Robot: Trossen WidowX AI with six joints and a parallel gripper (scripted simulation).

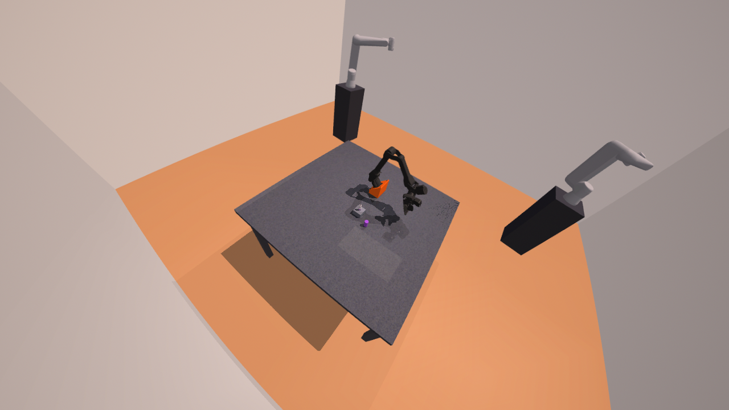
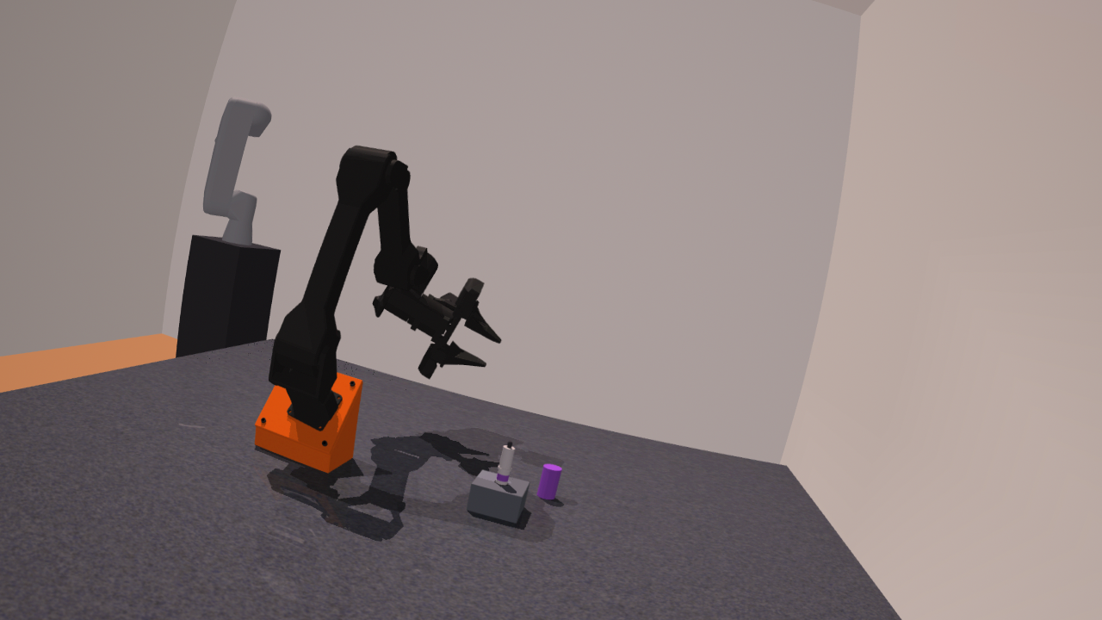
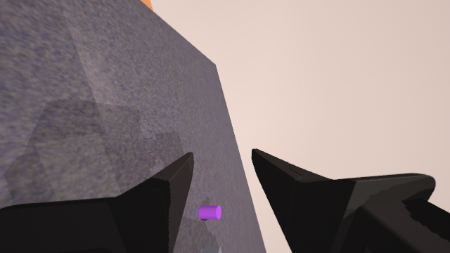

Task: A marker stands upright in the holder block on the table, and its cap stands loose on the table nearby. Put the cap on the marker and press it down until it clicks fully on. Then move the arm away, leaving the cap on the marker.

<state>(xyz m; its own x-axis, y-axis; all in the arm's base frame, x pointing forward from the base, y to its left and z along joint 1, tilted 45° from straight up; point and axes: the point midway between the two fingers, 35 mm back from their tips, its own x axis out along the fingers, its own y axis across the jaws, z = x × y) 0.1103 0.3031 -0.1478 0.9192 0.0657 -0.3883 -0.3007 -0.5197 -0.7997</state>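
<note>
My gripper tip is now 170 mm to the left of the purple cap, 170 mm short of it and 140 mm above it. From my gripper tip the other things lie so: grey holder block (280 mm to the right, 140 mm below, 130 mm ahead).
</note>
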